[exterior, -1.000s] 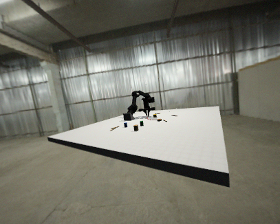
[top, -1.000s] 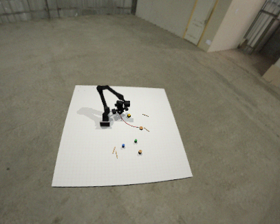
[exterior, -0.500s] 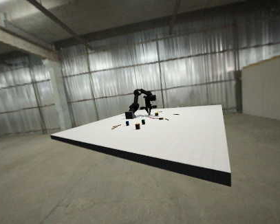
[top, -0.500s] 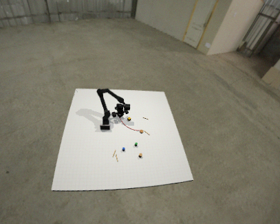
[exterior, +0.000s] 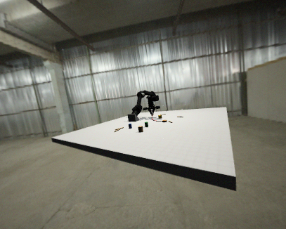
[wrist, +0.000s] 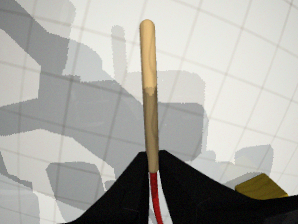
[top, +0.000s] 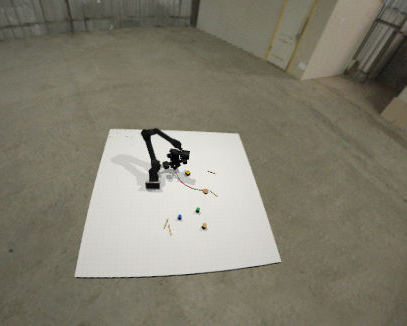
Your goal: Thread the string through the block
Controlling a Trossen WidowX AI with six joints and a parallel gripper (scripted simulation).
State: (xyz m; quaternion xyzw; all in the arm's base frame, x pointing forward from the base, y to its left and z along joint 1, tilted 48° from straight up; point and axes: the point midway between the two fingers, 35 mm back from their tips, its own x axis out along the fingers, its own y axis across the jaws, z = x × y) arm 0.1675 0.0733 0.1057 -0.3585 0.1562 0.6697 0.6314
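Right now my gripper tip is 110 mm short of the yellowish block, 30 mm to the left of it and 10 mm above it. From my gripper tip the other things lie so: green piece 370 mm to the right, 140 mm ahead, 10 mm below; round wooden button 230 mm ahead, 210 mm to the right, 20 mm below; thin wooden stick 20 mm to the left.
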